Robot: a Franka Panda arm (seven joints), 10 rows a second.
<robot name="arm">
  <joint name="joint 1" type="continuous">
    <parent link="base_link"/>
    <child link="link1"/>
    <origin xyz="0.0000 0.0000 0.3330" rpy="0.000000 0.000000 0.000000"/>
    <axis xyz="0 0 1"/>
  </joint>
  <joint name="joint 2" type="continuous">
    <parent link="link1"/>
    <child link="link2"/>
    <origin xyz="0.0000 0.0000 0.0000" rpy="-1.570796 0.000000 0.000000"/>
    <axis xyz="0 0 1"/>
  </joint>
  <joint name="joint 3" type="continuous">
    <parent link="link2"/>
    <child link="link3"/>
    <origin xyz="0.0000 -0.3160 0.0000" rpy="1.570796 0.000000 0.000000"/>
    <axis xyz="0 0 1"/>
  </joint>
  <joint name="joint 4" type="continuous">
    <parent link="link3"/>
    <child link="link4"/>
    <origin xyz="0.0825 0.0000 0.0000" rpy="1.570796 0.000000 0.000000"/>
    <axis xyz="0 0 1"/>
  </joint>
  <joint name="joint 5" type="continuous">
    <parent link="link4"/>
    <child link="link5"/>
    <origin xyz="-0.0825 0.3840 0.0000" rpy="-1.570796 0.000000 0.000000"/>
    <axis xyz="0 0 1"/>
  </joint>
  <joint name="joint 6" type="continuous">
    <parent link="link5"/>
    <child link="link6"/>
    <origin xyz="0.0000 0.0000 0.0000" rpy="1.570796 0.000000 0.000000"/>
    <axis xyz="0 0 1"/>
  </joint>
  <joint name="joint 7" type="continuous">
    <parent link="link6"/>
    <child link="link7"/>
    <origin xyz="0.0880 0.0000 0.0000" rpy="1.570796 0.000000 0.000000"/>
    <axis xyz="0 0 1"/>
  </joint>
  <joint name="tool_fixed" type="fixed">
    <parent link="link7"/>
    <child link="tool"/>
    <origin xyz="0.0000 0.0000 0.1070" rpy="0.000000 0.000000 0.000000"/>
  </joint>
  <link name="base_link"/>
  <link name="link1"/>
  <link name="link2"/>
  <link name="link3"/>
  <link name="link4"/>
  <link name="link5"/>
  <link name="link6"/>
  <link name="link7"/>
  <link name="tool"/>
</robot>
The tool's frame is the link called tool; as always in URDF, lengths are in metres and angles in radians. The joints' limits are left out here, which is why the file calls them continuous.
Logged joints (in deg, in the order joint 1, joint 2, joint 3, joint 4, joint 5, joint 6, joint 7), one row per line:
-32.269 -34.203 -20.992 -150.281 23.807 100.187 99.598
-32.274 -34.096 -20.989 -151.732 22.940 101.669 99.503
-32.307 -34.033 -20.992 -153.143 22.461 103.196 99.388
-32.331 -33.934 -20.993 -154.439 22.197 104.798 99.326
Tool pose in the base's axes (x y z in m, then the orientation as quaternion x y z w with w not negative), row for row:
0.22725 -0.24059 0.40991 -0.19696 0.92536 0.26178 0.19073
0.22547 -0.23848 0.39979 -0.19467 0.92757 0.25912 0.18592
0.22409 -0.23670 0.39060 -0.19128 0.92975 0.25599 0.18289
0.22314 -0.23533 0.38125 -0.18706 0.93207 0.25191 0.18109
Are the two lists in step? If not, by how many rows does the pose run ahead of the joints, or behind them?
The pose runs 1 row ahead of the joints: the pose in row i belongs to the joints in row i + 1.
